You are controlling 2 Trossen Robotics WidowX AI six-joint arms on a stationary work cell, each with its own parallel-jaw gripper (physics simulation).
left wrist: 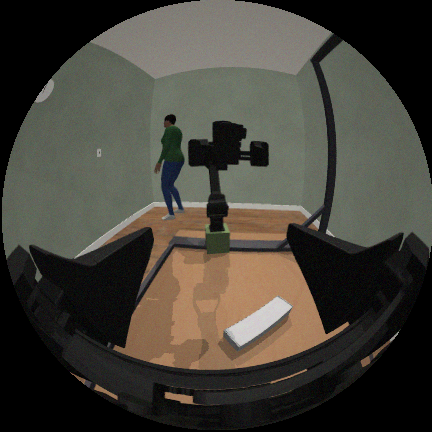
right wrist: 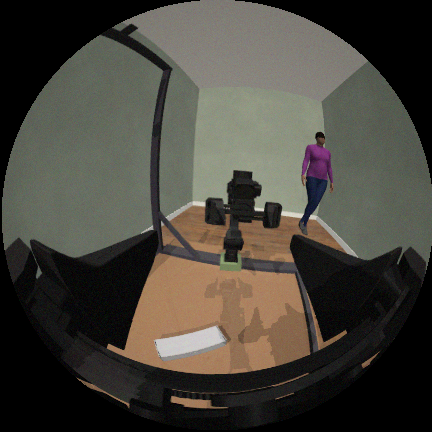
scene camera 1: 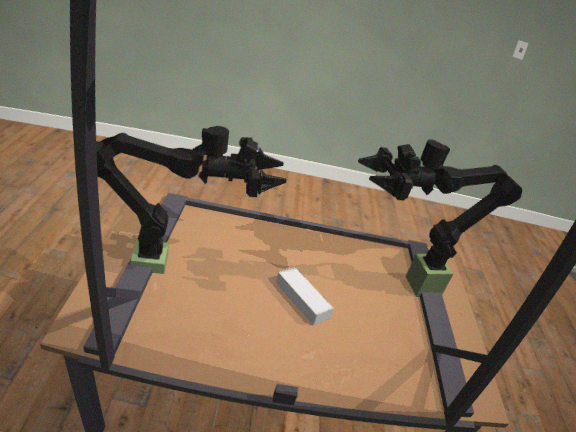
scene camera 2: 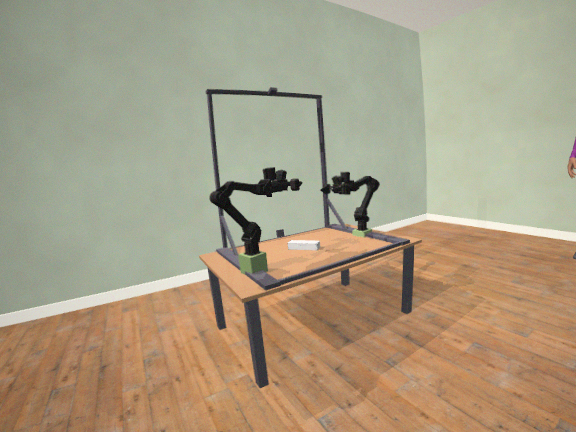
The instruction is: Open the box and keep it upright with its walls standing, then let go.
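Seen in the pictures: left gripper, fingertip midpoint: [left wrist: 221, 232] [right wrist: 247, 224] [scene camera 1: 284, 172] [scene camera 2: 325, 190]; right gripper, fingertip midpoint: [left wrist: 238, 148] [right wrist: 227, 240] [scene camera 1: 363, 168]; left arm's base, link origin: [right wrist: 230, 257] [scene camera 1: 150, 251] [scene camera 2: 362, 229]; right arm's base, link origin: [left wrist: 216, 227] [scene camera 1: 434, 263] [scene camera 2: 252, 253].
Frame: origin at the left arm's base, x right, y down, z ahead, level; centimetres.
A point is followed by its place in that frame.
Observation:
A long white box [scene camera 1: 304, 296] @(y -0.5, x 13.9, z 45.4 cm) [scene camera 2: 303, 245] @(y 1.0, x 8.9, z 48.3 cm) [left wrist: 259, 322] @(y -0.5, x 10.3, z 44.9 cm) [right wrist: 191, 342] @(y -0.4, x 10.5, z 46.1 cm) lies closed on the table, near its middle, set at a slant in scene camera 1. My left gripper [scene camera 1: 284, 172] @(y -31.6, x 0.0, z 35.2 cm) [scene camera 2: 325, 189] @(y -31.6, x 0.0, z 35.2 cm) is open and empty, high above the table, to the upper left of the box in scene camera 1. My right gripper [scene camera 1: 364, 170] @(y -37.9, x 4.5, z 54.5 cm) [scene camera 2: 301, 184] @(y -37.9, x 4.5, z 54.5 cm) is open and empty at a similar height, to the upper right of the box in scene camera 1. The two grippers face each other with a gap between them.
The wooden table [scene camera 1: 215, 325] @(y 3.9, x 23.2, z 20.9 cm) [scene camera 2: 280, 265] @(y 3.9, x -1.2, z 74.6 cm) has a dark frame rail around its top. Dark upright posts [scene camera 1: 85, 150] @(y -53.1, x 40.3, z -4.1 cm) [scene camera 2: 214, 145] @(y -64.5, x 50.0, z 80.1 cm) rise at one long side. Green blocks [scene camera 1: 435, 276] @(y -5.2, x 6.5, z 88.3 cm) [scene camera 2: 253, 262] @(y -3.5, x -3.9, z 92.5 cm) carry the arms. People stand in the room beyond the table in the wrist views.

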